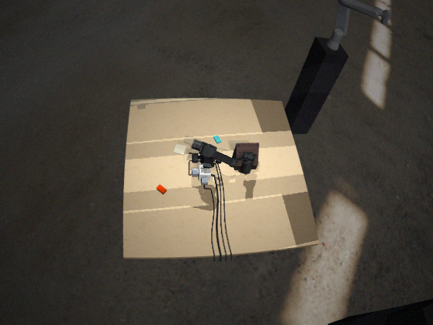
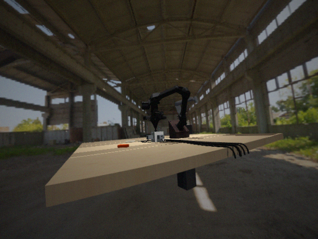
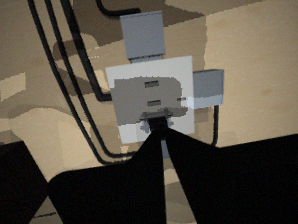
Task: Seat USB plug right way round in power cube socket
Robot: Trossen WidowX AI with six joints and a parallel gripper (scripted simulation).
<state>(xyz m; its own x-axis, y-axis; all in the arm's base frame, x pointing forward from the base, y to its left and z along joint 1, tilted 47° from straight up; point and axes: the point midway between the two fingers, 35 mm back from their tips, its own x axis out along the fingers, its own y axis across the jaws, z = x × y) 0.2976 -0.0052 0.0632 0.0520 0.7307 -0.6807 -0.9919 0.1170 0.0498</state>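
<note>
Right now my gripper tip is 2 cm above the black USB plug. The rest, counted from my gripper tip: cyan block (14 cm behind, 27 cm to the right, 10 cm below); then orange block (30 cm ahead, 10 cm to the left, 10 cm below); then cream block (14 cm ahead, 21 cm to the right, 10 cm below).
</note>
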